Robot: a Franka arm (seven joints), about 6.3 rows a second.
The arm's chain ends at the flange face. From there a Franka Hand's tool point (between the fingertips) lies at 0.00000 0.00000 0.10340 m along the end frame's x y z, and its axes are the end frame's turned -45 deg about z.
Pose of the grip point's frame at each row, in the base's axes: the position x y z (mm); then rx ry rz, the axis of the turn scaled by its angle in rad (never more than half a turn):
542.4, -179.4, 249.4, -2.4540, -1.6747, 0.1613
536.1, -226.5, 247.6, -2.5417, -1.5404, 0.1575
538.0, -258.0, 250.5, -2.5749, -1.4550, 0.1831
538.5, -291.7, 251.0, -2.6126, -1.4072, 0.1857
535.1, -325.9, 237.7, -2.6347, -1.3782, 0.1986
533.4, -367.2, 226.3, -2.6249, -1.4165, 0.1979
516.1, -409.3, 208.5, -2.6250, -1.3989, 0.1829
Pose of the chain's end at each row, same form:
561.2, -187.2, 350.8, -2.9554, -0.6180, 0.2478
554.2, -235.4, 349.0, -2.9846, -0.4577, 0.2437
558.0, -267.7, 351.5, -2.9892, -0.3654, 0.2755
558.0, -300.9, 352.1, -3.0061, -0.3058, 0.2724
554.9, -334.3, 338.8, -3.0182, -0.2701, 0.2811
552.8, -374.5, 327.6, -3.0232, -0.3099, 0.2752
535.0, -418.0, 309.8, -3.0135, -0.2930, 0.2659

